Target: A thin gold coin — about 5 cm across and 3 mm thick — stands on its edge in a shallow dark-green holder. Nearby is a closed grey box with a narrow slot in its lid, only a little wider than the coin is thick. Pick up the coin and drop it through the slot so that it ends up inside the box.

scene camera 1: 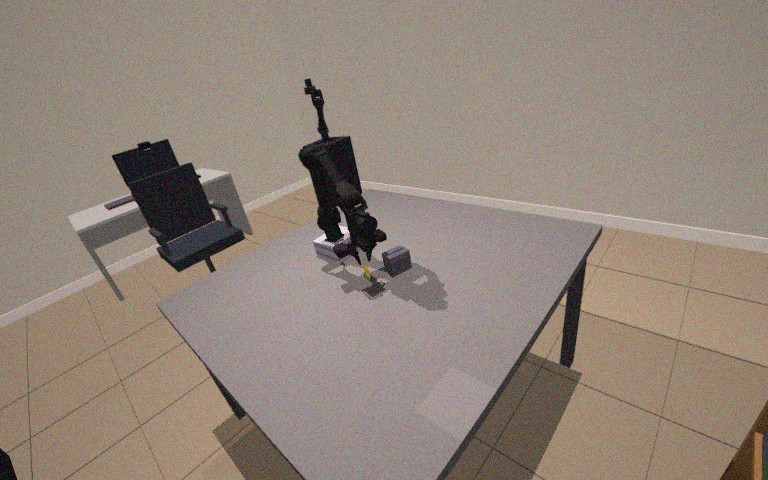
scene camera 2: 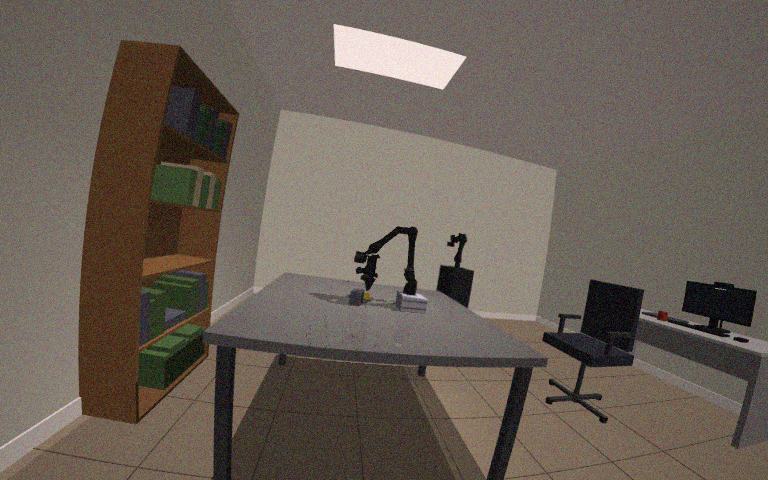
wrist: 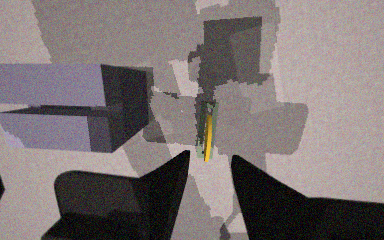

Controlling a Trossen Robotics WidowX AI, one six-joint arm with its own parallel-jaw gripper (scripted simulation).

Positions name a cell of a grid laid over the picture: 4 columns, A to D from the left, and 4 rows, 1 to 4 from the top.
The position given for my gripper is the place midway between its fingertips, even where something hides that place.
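Note:
My own gripper (scene camera 1: B3) is there for me to see, and the wrist view (wrist: C3) has the gripper too.

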